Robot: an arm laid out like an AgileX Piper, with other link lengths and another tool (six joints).
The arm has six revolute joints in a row. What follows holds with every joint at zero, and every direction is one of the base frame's.
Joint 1 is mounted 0.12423 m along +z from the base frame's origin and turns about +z.
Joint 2 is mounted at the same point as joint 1 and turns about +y.
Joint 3 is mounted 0.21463 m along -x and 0.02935 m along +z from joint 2 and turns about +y.
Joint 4 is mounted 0.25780 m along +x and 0.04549 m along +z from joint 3 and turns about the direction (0.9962, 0, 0.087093).
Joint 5 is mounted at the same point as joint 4 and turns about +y.
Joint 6 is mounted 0.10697 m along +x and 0.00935 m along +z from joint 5 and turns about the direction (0.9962, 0, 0.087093).
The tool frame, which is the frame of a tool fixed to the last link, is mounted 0.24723 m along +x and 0.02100 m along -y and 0.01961 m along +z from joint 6; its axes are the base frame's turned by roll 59.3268, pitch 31.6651 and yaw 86.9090 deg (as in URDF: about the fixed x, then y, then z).
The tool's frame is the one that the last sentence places.
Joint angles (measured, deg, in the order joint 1, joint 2, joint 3, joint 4, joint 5, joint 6), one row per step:
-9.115, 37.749, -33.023, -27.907, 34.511, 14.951
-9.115, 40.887, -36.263, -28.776, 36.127, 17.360
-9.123, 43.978, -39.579, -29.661, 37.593, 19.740
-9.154, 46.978, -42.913, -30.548, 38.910, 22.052
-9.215, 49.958, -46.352, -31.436, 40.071, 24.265
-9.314, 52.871, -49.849, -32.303, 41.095, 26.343
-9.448, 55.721, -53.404, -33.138, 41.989, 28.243
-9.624, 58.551, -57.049, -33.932, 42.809, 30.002
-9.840, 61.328, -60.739, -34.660, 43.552, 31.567
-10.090, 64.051, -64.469, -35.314, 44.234, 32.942
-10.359, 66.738, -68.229, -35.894, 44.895, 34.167
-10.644, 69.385, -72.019, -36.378, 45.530, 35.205
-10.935, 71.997, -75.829, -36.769, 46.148, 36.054
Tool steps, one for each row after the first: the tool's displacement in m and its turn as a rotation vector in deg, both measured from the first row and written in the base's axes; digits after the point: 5 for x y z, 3 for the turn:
0.00148, -0.00686, 0.00297, 1.198, 0.475, -1.987
0.00393, -0.01370, 0.00747, 2.283, 0.662, -3.945
0.00717, -0.02055, 0.01318, 3.252, 0.591, -5.855
0.01148, -0.02746, 0.02038, 4.093, 0.258, -7.690
0.01659, -0.03444, 0.02879, 4.816, -0.303, -9.435
0.02245, -0.04144, 0.03831, 5.409, -1.058, -11.057
0.02883, -0.04858, 0.04862, 5.923, -1.960, -12.608
0.03558, -0.05575, 0.05951, 6.349, -2.971, -14.051
0.04256, -0.06290, 0.07084, 6.702, -4.067, -15.387
0.04959, -0.07000, 0.08219, 7.017, -5.201, -16.648
0.05668, -0.07693, 0.09358, 7.291, -6.359, -17.804
0.06377, -0.08364, 0.10484, 7.521, -7.511, -18.851

